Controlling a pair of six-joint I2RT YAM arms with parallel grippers.
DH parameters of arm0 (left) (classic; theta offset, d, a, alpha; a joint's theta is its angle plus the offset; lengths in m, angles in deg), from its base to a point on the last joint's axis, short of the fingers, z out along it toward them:
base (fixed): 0 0 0 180
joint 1: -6.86 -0.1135 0.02 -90
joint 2: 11.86 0 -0.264 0
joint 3: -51.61 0 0.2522 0
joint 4: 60.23 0 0.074 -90
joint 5: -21.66 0 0 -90
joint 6: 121.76 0.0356 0 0
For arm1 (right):
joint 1: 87.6 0.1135 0.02 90
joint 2: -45.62 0 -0.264 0
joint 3: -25.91 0 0.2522 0
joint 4: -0.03 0 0.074 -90
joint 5: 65.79 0 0 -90
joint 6: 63.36 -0.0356 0 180
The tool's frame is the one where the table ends.
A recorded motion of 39 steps. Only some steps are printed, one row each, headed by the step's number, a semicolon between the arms.
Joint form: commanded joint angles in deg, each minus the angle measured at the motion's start. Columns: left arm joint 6, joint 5, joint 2, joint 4, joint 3, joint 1; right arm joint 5, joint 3, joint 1, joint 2, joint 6, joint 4.
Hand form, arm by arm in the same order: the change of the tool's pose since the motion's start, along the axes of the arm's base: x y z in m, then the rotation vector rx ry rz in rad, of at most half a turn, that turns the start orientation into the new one. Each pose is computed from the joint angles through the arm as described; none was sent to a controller.
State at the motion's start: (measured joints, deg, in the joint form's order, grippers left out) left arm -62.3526 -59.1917 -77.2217 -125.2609 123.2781 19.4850; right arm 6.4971 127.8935 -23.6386 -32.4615 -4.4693 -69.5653
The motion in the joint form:
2: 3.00 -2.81 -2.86 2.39 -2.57 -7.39; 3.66 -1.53 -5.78 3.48 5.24 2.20
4: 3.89 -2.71 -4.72 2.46 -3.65 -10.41; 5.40 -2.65 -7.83 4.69 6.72 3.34
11: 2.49 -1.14 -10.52 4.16 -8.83 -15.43; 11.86 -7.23 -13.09 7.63 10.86 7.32
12: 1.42 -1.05 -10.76 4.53 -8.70 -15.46; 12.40 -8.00 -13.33 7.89 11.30 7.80
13: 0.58 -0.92 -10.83 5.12 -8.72 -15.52; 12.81 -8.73 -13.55 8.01 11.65 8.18
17: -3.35 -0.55 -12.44 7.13 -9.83 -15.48; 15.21 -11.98 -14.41 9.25 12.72 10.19
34: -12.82 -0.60 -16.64 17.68 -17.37 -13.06; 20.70 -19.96 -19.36 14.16 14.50 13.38
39: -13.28 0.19 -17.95 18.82 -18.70 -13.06; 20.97 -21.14 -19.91 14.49 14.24 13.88
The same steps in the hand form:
2: 0.0121 0.0253 -0.0217 -0.0073 0.0620 0.0595; 0.0145 -0.0244 0.0092 0.0319 -0.0401 0.0061
4: 0.0157 0.0371 -0.0341 0.0049 0.1126 0.0998; 0.0191 -0.0322 0.0097 0.0455 -0.0478 0.0095
11: 0.0178 0.0583 -0.0803 0.0223 0.2712 0.2202; 0.0303 -0.0492 0.0020 0.0794 -0.0518 0.0495
12: 0.0192 0.0585 -0.0803 0.0157 0.2645 0.2383; 0.0307 -0.0498 -0.0005 0.0785 -0.0508 0.0575
13: 0.0203 0.0589 -0.0803 0.0109 0.2540 0.2537; 0.0314 -0.0501 -0.0035 0.0750 -0.0479 0.0630
17: 0.0232 0.0591 -0.0906 -0.0103 0.2580 0.3179; 0.0318 -0.0530 -0.0138 0.0823 -0.0376 0.0919
34: 0.0214 0.0490 -0.1357 -0.0700 0.2598 0.4263; 0.0335 -0.0764 -0.0354 0.1089 -0.0145 0.0986
39: 0.0190 0.0495 -0.1457 -0.0552 0.2818 0.4399; 0.0344 -0.0783 -0.0402 0.1094 -0.0059 0.0894

